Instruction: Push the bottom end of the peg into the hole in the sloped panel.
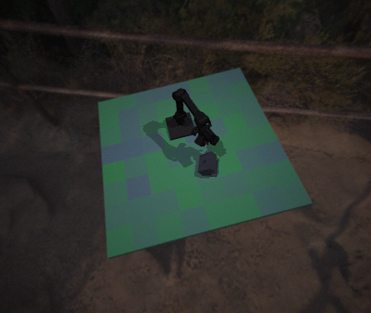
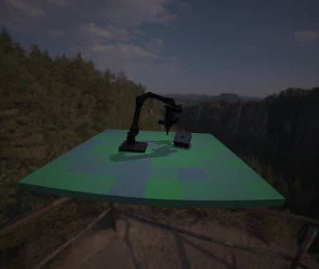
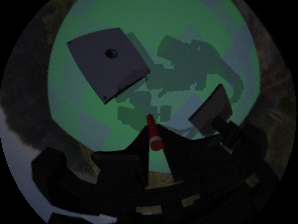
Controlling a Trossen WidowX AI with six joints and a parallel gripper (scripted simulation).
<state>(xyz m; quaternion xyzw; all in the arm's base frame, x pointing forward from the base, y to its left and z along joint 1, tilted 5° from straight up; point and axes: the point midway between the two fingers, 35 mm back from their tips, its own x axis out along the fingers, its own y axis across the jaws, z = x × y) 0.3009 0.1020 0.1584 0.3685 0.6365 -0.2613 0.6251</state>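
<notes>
The panel is 13 cm ahead of my gripper tip, 5 cm to the right of it and 6 cm below it. Also, from my gripper tip: dark red peg: 2 cm above.
</notes>
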